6 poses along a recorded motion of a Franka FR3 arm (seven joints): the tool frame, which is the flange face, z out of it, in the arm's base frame.
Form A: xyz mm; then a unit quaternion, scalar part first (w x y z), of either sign.
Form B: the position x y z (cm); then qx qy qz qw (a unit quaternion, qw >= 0). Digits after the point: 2 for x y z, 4 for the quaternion.
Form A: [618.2 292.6 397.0 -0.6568 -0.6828 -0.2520 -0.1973]
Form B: [61.82 29.26 39.70 0.6828 0.2520 0.1973 0.6568]
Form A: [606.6 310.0 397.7 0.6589 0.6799 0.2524 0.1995]
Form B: [60.66 31.00 39.77 0.6799 0.2524 0.1995 0.6589]
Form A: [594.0 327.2 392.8 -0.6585 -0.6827 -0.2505 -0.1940]
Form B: [59.40 32.72 39.28 0.6827 0.2505 0.1940 0.6585]
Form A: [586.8 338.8 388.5 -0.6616 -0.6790 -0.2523 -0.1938]
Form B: [58.68 33.88 38.85 0.6790 0.2523 0.1938 0.6616]
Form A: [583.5 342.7 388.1 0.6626 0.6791 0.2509 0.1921]
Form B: [58.35 34.27 38.81 0.6791 0.2509 0.1921 0.6626]
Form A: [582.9 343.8 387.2 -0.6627 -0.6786 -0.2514 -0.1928]
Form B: [58.29 34.38 38.72 0.6786 0.2514 0.1928 0.6627]
